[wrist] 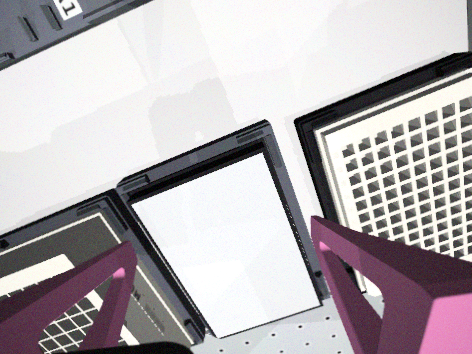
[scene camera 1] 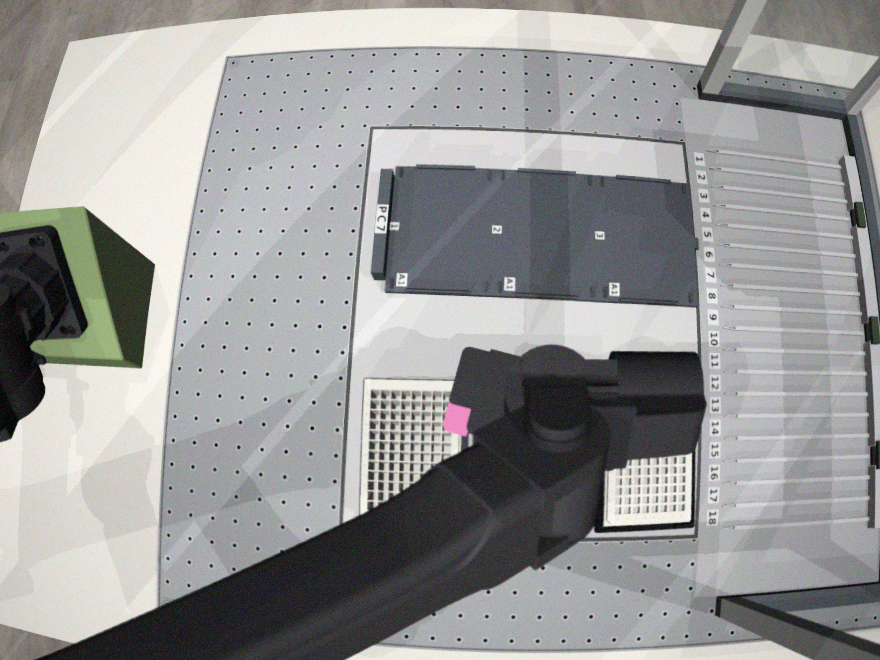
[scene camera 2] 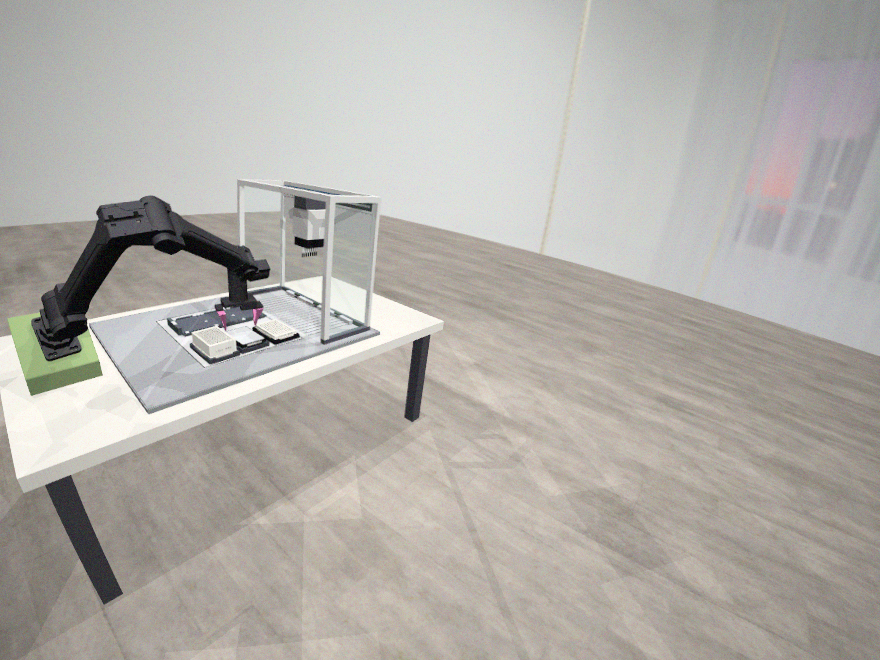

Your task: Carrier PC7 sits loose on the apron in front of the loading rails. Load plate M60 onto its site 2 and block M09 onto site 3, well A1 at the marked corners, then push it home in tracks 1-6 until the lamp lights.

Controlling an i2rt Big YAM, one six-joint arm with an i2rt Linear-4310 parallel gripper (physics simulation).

My gripper (scene camera 1: 535, 417) is open, with nothing in its grasp. Also in view: a black-framed white plate (wrist: 223, 226). A dark carrier (scene camera 1: 456, 230) sits on a grey perforated baseplate (scene camera 1: 252, 467). I also see a frame with hanging head (scene camera 2: 308, 214) and a glass enclosure (scene camera 1: 820, 59).
The dark carrier is seen too in the wrist view (wrist: 33, 33) and in scene camera 2 (scene camera 2: 186, 325). My gripper is seen too in the wrist view (wrist: 221, 238) and in scene camera 2 (scene camera 2: 240, 327). The glass enclosure shows as well in scene camera 2 (scene camera 2: 354, 222). Scene camera 1 does not show the black-framed white plate, which is hidden by my arm.
